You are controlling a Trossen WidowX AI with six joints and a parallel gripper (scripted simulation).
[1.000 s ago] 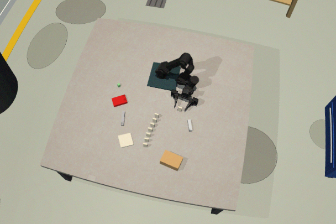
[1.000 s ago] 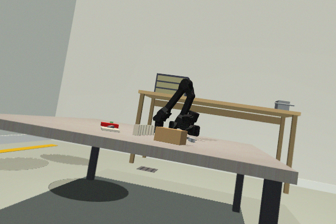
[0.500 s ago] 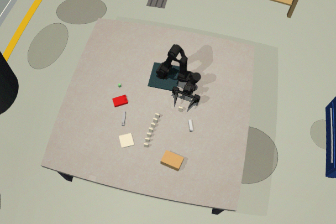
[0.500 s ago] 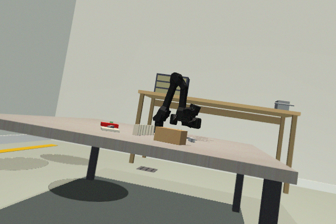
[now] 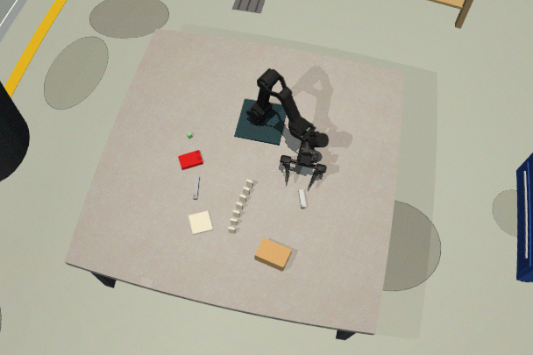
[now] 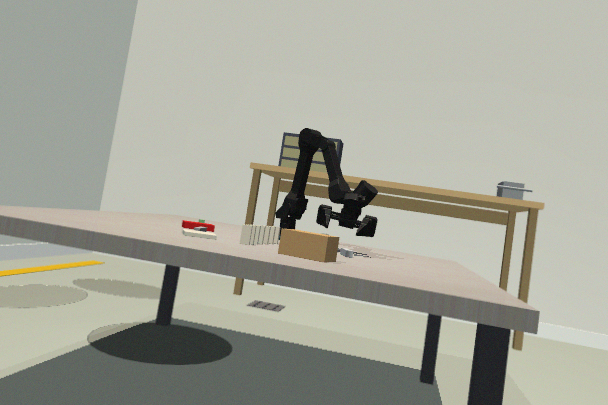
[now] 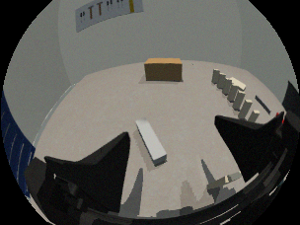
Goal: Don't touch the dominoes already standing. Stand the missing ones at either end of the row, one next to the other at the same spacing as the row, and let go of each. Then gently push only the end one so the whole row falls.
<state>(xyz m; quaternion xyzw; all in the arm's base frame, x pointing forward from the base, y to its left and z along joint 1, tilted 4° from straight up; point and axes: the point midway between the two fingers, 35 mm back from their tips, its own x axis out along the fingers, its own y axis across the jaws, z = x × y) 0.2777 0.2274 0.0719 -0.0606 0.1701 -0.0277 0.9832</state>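
My gripper tip is now 6 cm above the white bar, 3 cm to the right of it and 3 cm short of it. Also, from my gripper tip: red block: 47 cm to the right, 6 cm below, 5 cm behind; tan box: 30 cm ahead, 5 cm to the right, 4 cm below; cream flat tile: 36 cm to the right, 21 cm ahead, 6 cm below.
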